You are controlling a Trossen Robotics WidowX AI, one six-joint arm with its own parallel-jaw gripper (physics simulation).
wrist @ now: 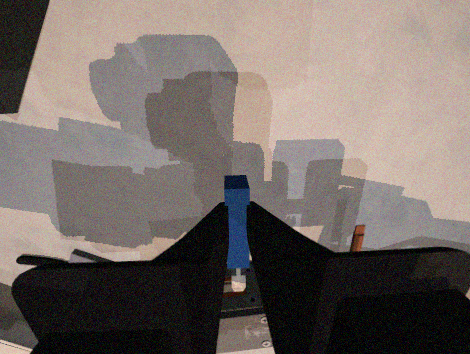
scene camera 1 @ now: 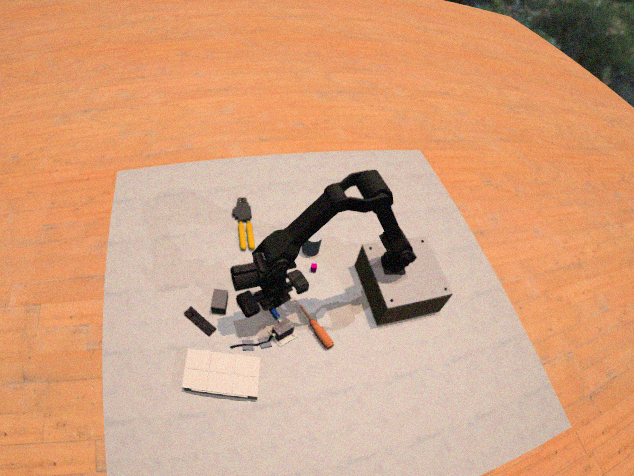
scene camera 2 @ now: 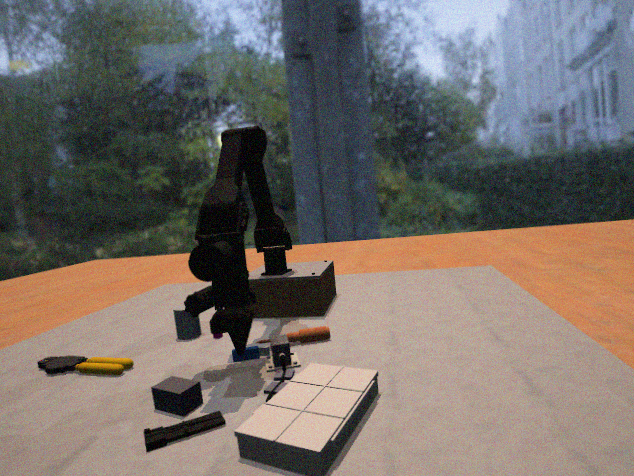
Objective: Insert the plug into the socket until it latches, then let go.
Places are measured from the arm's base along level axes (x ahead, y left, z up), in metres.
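Pixels of known places: gripper, fingertip midpoint: (wrist: 236, 209) (scene camera 1: 271, 308) (scene camera 2: 241, 353); arm's base, origin of the base link: (scene camera 1: 393, 265) (scene camera 2: 276, 272).
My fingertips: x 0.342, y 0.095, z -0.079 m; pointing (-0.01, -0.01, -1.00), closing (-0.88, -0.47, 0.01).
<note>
For each thing: its middle in the pictures, then the offset to it from my fingertips. "pt": a spot on its surface instead.
- blue plug, body centre: (wrist: 237, 236) (scene camera 2: 251, 353) (scene camera 1: 274, 313) dx -0.008, dy +0.016, dz -0.001 m
- socket, body centre: (wrist: 223, 302) (scene camera 2: 280, 351) (scene camera 1: 281, 330) dx -0.024, dy +0.068, dz -0.002 m
- orange screwdriver, body centre: (wrist: 342, 307) (scene camera 2: 293, 337) (scene camera 1: 315, 325) dx -0.117, dy +0.048, dz -0.011 m
- pale-topped box, body centre: (scene camera 2: 315, 409) (scene camera 1: 221, 374) dx +0.134, dy +0.197, dz -0.007 m
- grey block, body centre: (scene camera 2: 177, 395) (scene camera 1: 219, 301) dx +0.145, dy -0.022, dz -0.007 m
- black bar, body centre: (scene camera 2: 185, 427) (scene camera 1: 199, 321) dx +0.200, dy +0.037, dz -0.017 m
- Yellow-handled pliers, surface spot: (scene camera 1: 247, 234) pt dx +0.071, dy -0.269, dz -0.009 m
- dark cup, body centre: (scene camera 2: 187, 321) (scene camera 1: 311, 242) dx -0.127, dy -0.229, dz +0.010 m
- magenta cube, body centre: (scene camera 1: 313, 268) dx -0.130, dy -0.148, dz -0.012 m
The blue plug (scene camera 1: 275, 313) (scene camera 2: 251, 353) (wrist: 238, 235) has a pale tip pointing at the socket. My gripper (scene camera 1: 272, 307) (scene camera 2: 241, 351) (wrist: 236, 209) is shut on the plug, with a fingertip on each side of its body. The socket (scene camera 1: 283, 329) (scene camera 2: 280, 353) (wrist: 242, 302) is a dark block on a pale, screwed base plate, with a black cable behind it. In the wrist view the plug's tip shows in front of the socket's orange-edged opening, partly hidden by the fingers. Whether the tip touches the socket cannot be told.
An orange screwdriver (scene camera 1: 321, 334) (scene camera 2: 308, 335) (wrist: 357, 240) lies beside the socket. A pale-topped box (scene camera 1: 221, 373), a grey block (scene camera 1: 219, 301) (scene camera 2: 177, 395) and a black bar (scene camera 1: 199, 321) (scene camera 2: 184, 430) lie beyond. Yellow-handled pliers (scene camera 1: 246, 234), a dark cup (scene camera 1: 311, 247) and a magenta cube (scene camera 1: 313, 267) are nearby.
</note>
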